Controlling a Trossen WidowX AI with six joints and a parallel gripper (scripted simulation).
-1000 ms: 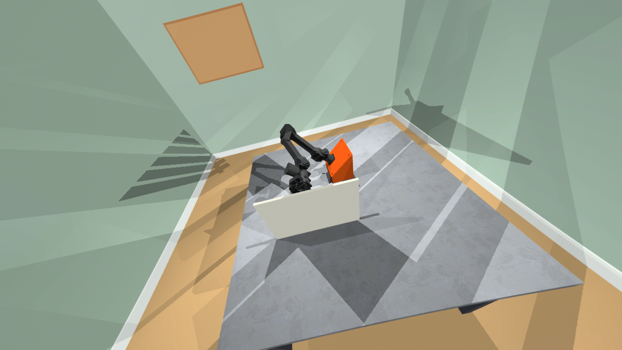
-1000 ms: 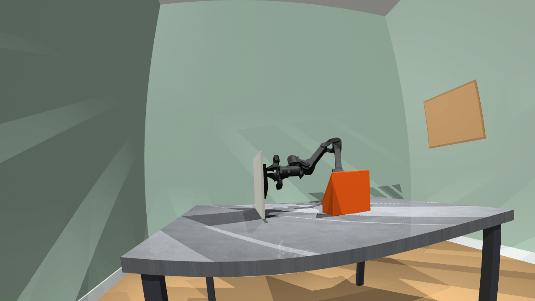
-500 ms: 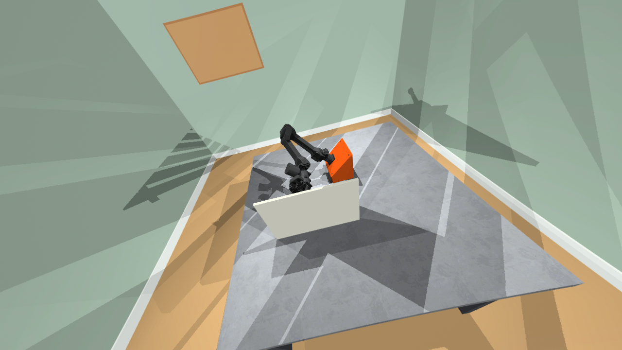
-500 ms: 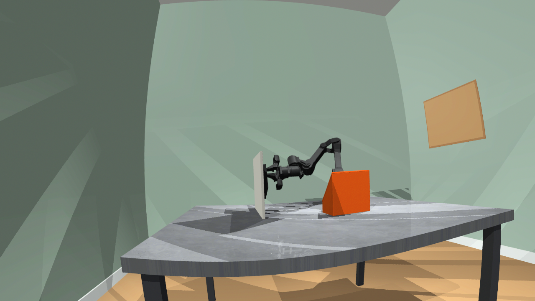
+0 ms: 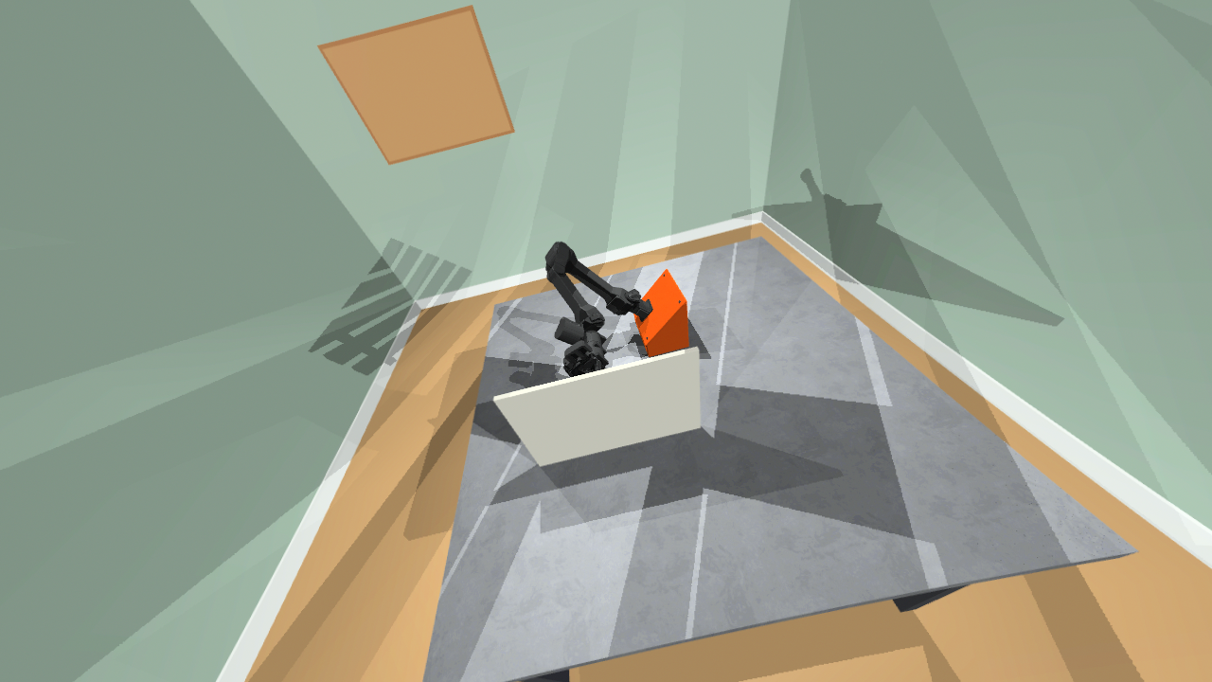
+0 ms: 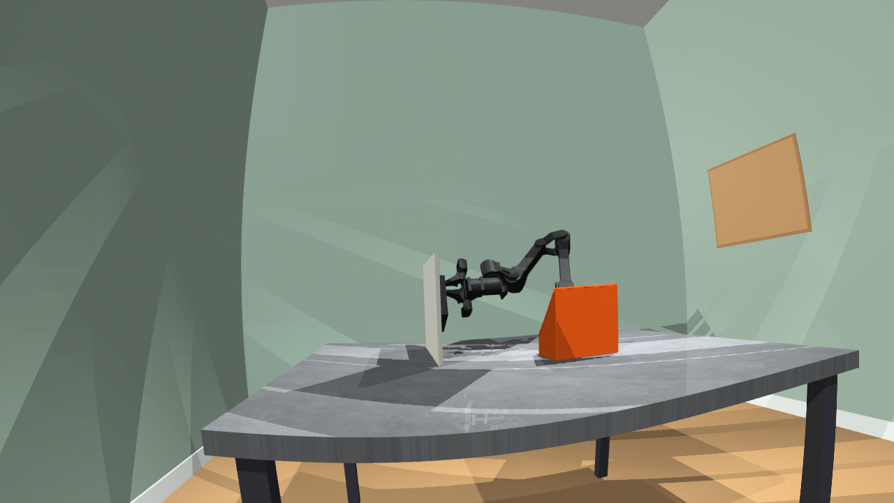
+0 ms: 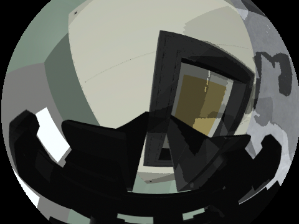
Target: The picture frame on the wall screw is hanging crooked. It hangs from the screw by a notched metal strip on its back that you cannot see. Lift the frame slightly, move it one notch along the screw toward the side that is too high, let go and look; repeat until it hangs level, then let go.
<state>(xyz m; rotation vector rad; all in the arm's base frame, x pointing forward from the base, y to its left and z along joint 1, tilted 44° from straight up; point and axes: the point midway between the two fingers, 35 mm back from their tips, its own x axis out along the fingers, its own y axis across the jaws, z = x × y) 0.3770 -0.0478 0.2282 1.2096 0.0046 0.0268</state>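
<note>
The picture frame is 2 cm to the left of my gripper tip and 5 cm below it. Also, from my gripper tip: wall panel 2 cm ahead, 1 cm to the left, 6 cm below.
</note>
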